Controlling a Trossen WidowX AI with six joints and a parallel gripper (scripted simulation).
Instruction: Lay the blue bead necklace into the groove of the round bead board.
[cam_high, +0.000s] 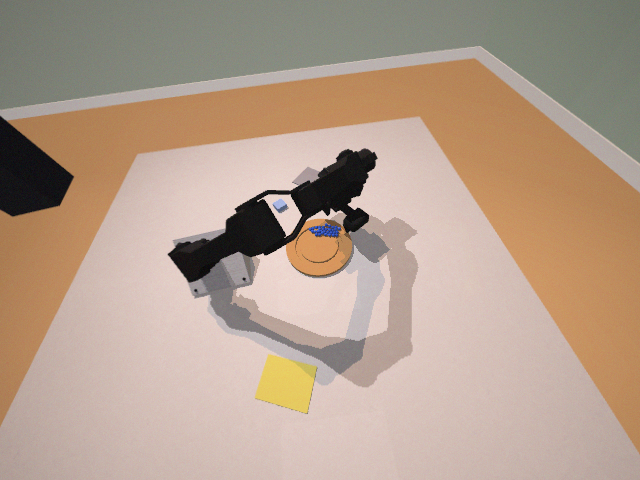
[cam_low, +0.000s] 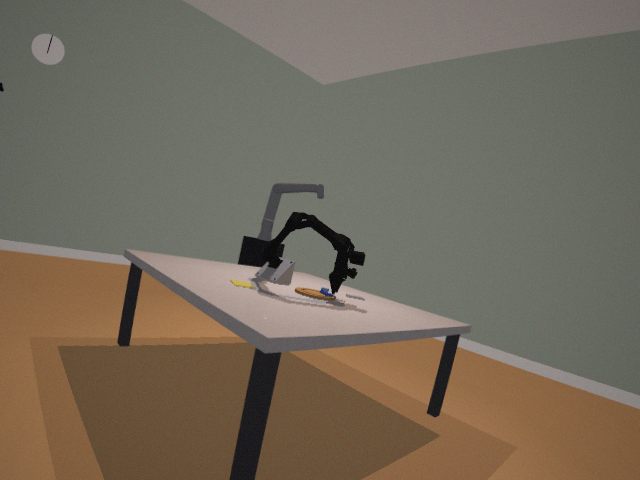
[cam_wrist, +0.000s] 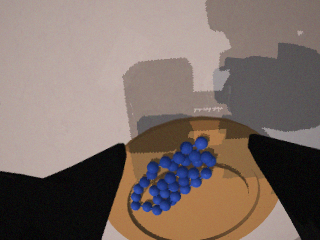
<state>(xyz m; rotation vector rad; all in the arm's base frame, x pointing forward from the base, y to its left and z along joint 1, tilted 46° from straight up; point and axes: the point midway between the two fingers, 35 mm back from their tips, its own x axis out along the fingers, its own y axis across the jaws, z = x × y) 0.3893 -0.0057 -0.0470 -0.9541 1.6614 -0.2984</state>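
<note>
My gripper tip is now 8 cm past the round bead board, 5 cm to the left of it and 2 cm above it. From my gripper tip the other things lie so: yellow square patch: 24 cm behind, 37 cm to the right, 3 cm below; flat grey tile: 4 cm behind, 26 cm to the left, 3 cm below; light blue cube: 16 cm behind, 15 cm to the left, 2 cm below.
</note>
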